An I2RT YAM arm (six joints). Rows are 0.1 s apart.
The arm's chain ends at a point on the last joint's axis. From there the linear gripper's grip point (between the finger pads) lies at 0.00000 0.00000 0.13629 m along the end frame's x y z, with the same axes.
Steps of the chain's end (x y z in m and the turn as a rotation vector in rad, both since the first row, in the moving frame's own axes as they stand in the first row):
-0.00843, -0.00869, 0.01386, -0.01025, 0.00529, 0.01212
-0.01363, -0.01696, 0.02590, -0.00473, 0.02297, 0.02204
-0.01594, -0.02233, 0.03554, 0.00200, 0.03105, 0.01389
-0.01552, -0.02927, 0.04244, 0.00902, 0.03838, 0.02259
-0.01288, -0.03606, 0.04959, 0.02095, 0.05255, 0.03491
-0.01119, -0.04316, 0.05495, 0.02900, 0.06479, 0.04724
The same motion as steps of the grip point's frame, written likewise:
-0.00772, -0.00729, 0.01385, -0.01025, 0.00529, 0.01212
-0.01051, -0.01628, 0.02586, -0.00473, 0.02297, 0.02204
-0.01171, -0.02257, 0.03547, 0.00200, 0.03105, 0.01389
-0.01028, -0.03044, 0.04233, 0.00902, 0.03838, 0.02259
-0.00567, -0.03879, 0.04937, 0.02095, 0.05255, 0.03491
-0.00228, -0.04690, 0.05461, 0.02900, 0.06479, 0.04724

